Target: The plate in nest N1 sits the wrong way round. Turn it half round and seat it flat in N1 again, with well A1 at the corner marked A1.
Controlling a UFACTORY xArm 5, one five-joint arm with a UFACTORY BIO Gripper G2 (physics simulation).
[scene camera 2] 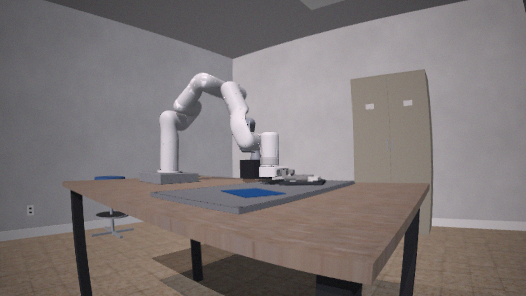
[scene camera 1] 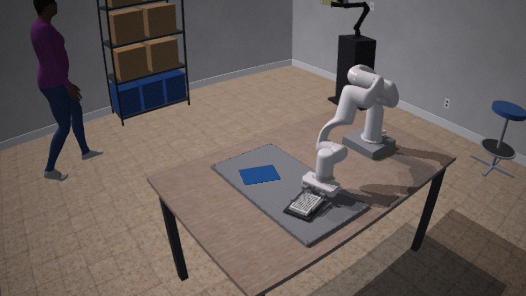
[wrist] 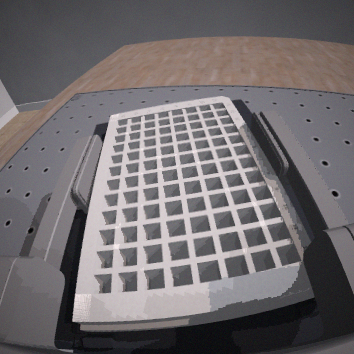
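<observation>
The white well plate (scene camera 1: pixel 306 205) (scene camera 2: pixel 312 178) (wrist: pixel 115 307) lies in the dark nest (scene camera 1: pixel 297 216) (wrist: pixel 72 300), its wells facing up. It looks level, though its lower edge is partly hidden. Small marks along its far and right rims are too faint to read, so well A1 cannot be made out, nor the nest's corner mark. My gripper (scene camera 1: pixel 312 198) (scene camera 2: pixel 300 177) (wrist: pixel 180 159) is low over the nest and shut on the plate, one pad along each long side. The left pad lies against the plate's edge, and the right pad is close along the shaded side.
The nest stands on a grey perforated board (scene camera 1: pixel 270 200) (scene camera 2: pixel 200 196) (wrist: pixel 325 120) on the wooden table (scene camera 1: pixel 225 225) (scene camera 2: pixel 325 235). A flat blue rectangle (scene camera 1: pixel 259 174) (scene camera 2: pixel 252 192) lies on the board's other half. A person (scene camera 1: pixel 52 55) stands beyond the table near the shelves.
</observation>
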